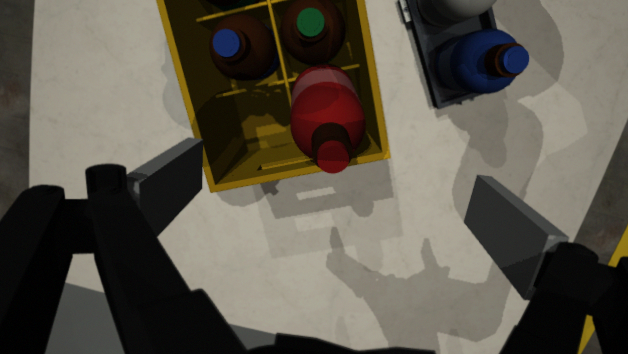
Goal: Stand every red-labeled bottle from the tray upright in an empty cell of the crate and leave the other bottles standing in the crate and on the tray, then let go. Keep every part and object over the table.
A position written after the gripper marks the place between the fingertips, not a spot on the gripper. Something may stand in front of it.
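The gripper (pixel 337 181) is visible, and the scene also shows a blue-capped bottle (pixel 243 48) and a blue bottle (pixel 486 61).
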